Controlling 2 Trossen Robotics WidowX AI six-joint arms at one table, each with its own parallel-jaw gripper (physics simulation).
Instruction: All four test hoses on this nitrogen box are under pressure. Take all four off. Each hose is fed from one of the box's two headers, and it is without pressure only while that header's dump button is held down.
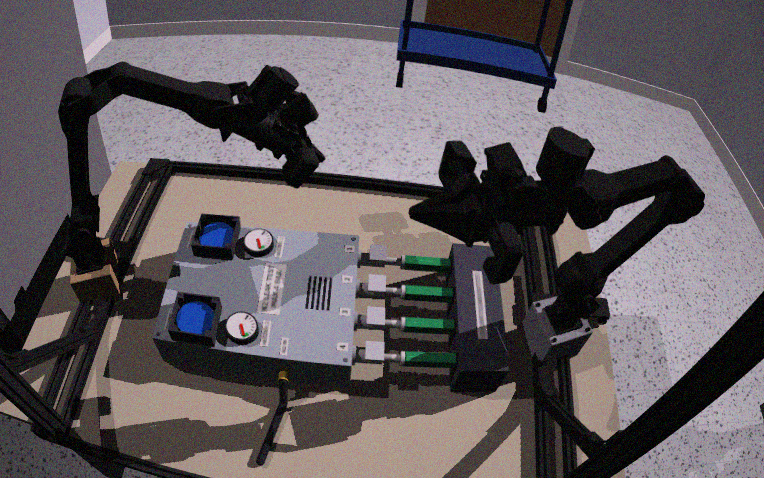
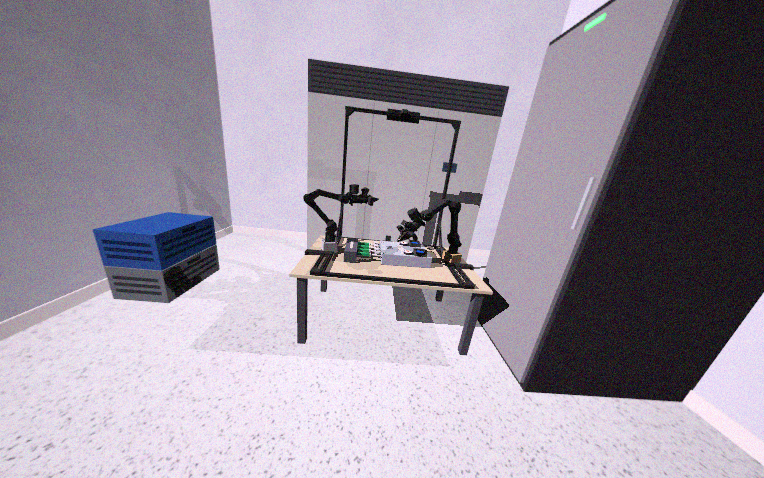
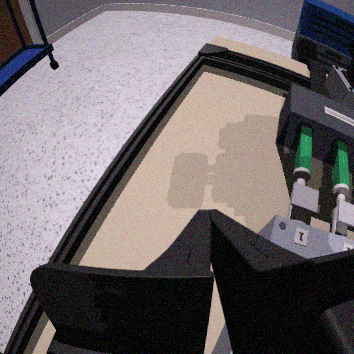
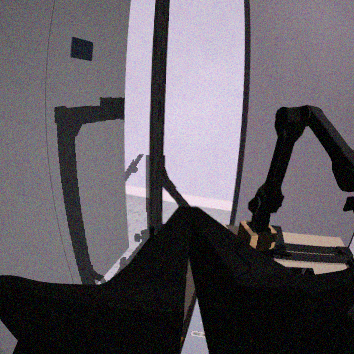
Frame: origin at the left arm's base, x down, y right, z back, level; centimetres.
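Seen in the pictures: left gripper, fingertip midpoint: (image 1: 323, 159) (image 2: 397, 241) (image 3: 206, 218); right gripper, fingertip midpoint: (image 1: 409, 213) (image 2: 378, 199) (image 4: 186, 216); left arm's base at its link origin: (image 1: 90, 260) (image 2: 452, 252) (image 4: 258, 226); right arm's base at its link origin: (image 1: 563, 317) (image 2: 329, 240).
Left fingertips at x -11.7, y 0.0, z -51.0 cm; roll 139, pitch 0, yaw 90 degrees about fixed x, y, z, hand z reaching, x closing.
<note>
Offsets run from my left fingertips to a thing's top centre. "*": to the spot under its first point.
The grey nitrogen box (image 1: 236, 281) (image 2: 405, 259) (image 3: 282, 242) lies on the table. Two blue dump buttons (image 1: 216, 233) (image 1: 194, 317) sit in dark square guards at its left, each beside a round gauge (image 1: 258, 242) (image 1: 241, 327). Hoses with green sleeves (image 1: 427, 262) (image 1: 427, 291) (image 1: 428, 322) (image 1: 428, 357) (image 3: 303, 150) (image 3: 340, 165) line up with pale connector blocks at ports 1 to 4. My left gripper (image 1: 294, 182) (image 3: 206, 218) is shut and empty, above the table beyond the box's far edge. My right gripper (image 1: 414, 212) (image 2: 376, 199) (image 4: 186, 216) is shut and empty, high above the hose side.
A dark block @(* dx +12.1, dy +27.3, dz -17.5 cm) (image 1: 464, 293) (image 3: 305, 110) stands at the hoses' right ends. A black pipe @(* dx +18.7, dy +40.4, dz +22.0 cm) (image 1: 272, 431) with a brass end leaves the box's near side. Black rails (image 1: 366, 182) frame the table. A blue cart (image 1: 473, 53) stands on the floor behind.
</note>
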